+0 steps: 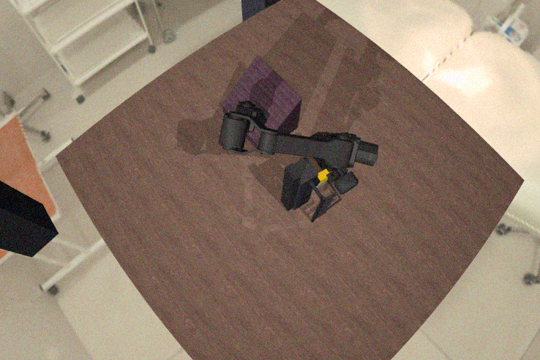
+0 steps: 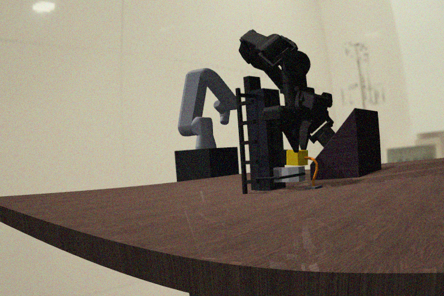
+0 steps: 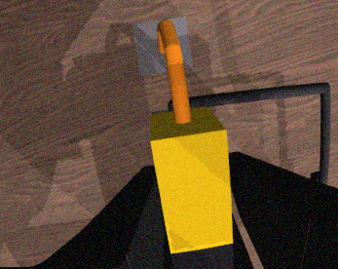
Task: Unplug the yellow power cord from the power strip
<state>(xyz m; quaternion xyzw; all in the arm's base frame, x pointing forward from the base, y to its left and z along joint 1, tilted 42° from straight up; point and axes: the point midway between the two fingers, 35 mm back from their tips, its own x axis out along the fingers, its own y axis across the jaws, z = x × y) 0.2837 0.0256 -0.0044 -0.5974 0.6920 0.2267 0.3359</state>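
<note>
Now: the grey pad 1 cm ahead of my gripper tip, 3 cm to the left of it and 8 cm below it. From my gripper tip the other things lie so: yellow plug: 3 cm to the right.
</note>
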